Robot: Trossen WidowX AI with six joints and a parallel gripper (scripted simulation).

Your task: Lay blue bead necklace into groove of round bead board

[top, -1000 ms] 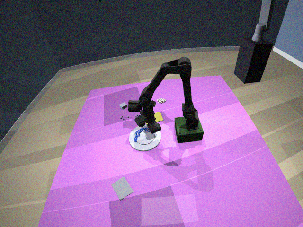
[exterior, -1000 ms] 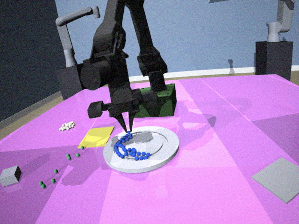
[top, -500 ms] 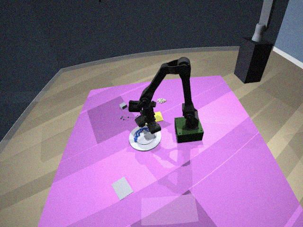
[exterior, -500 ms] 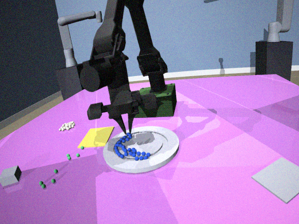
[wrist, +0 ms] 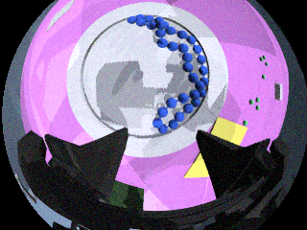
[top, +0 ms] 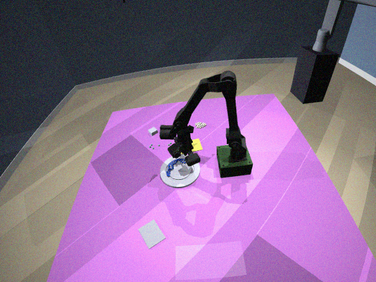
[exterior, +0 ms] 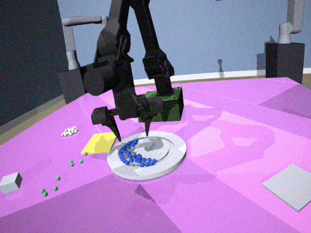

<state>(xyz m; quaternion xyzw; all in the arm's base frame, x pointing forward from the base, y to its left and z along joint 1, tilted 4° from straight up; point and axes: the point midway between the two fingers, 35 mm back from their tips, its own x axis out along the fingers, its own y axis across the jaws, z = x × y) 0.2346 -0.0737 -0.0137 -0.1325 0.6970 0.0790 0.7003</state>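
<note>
My gripper tip is now 5 cm short of the round white bead board, 4 cm to the right of it and 1 cm above it. The rest, counted from my gripper tip: yellow sheet: 2 cm behind, 12 cm to the right, 2 cm below; then grey tile: 19 cm ahead, 35 cm to the left, 2 cm below; then cube: 20 cm ahead, 29 cm to the right, 1 cm below.
</note>
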